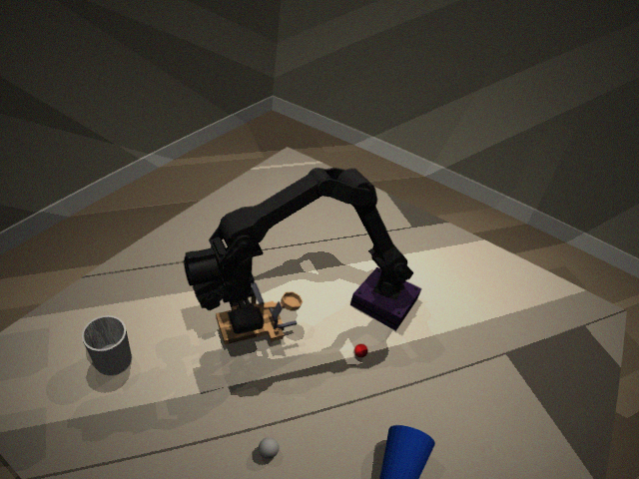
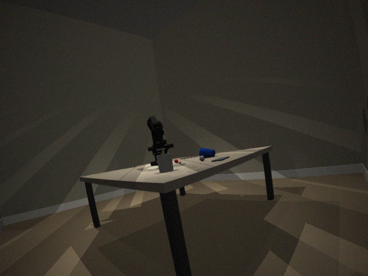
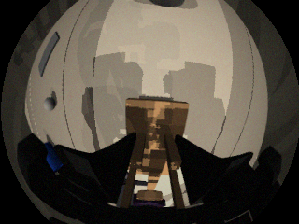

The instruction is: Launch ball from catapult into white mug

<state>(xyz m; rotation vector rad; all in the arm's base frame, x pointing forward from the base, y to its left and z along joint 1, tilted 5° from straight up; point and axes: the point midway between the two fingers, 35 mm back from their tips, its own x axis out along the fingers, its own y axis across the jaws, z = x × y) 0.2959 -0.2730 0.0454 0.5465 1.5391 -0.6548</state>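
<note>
The red ball lies 280 mm to the left of my gripper tip, 90 mm behind it and 50 mm below it. The rest, counted from my gripper tip: white mug (200 mm to the right, 200 mm ahead, 30 mm below); wooden catapult (60 mm to the left, 40 mm behind, 20 mm above); flat dark slab (390 mm ahead, 140 mm to the left, 60 mm below).
</note>
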